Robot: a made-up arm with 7 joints.
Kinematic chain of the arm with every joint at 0, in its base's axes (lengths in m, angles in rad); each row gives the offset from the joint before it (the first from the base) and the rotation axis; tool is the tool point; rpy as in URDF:
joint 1: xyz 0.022 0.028 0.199 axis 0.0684 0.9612 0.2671
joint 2: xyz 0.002 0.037 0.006 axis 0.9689 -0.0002 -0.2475
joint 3: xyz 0 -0.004 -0.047 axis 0.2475 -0.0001 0.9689
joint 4: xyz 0.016 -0.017 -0.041 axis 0.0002 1 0
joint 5: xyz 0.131 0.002 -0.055 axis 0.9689 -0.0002 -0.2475
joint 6: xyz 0.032 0 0.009 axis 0.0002 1 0
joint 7: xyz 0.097 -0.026 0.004 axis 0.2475 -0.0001 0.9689
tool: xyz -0.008 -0.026 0.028 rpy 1.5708 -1.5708 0
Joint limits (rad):
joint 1: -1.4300..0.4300
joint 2: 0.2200..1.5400
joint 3: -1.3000..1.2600
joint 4: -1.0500..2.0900
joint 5: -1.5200..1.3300
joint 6: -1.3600..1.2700
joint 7: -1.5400..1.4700
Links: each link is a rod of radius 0.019 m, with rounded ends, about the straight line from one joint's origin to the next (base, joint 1, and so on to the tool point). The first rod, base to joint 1, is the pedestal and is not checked.
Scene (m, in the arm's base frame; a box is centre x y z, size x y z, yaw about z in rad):
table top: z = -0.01
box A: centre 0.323 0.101 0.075 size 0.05 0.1 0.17 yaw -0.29
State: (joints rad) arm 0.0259 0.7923 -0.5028 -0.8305 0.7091 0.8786 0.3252
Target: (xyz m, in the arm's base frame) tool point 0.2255 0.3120 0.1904
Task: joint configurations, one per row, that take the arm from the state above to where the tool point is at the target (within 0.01 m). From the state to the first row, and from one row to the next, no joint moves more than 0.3 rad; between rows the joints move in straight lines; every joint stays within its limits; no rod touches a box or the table.
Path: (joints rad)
1: -0.1326 0.5431 -0.3014 -0.9402 0.7040 0.6868 0.3777
2: -0.2911 0.2939 -0.0999 -1.0500 0.6989 0.4950 0.4302
3: -0.2317 0.5162 0.0693 -0.9035 0.7672 0.6440 0.4551
4: -0.1723 0.7385 0.2384 -0.7571 0.8354 0.7929 0.4800
5: -0.1129 0.9608 0.4076 -0.6106 0.9037 0.9419 0.5048
6: 0.0030 0.8631 0.6281 -0.4096 0.9599 1.0934 0.4977
7: 0.1188 0.7654 0.8486 -0.2086 1.0161 1.2450 0.4906

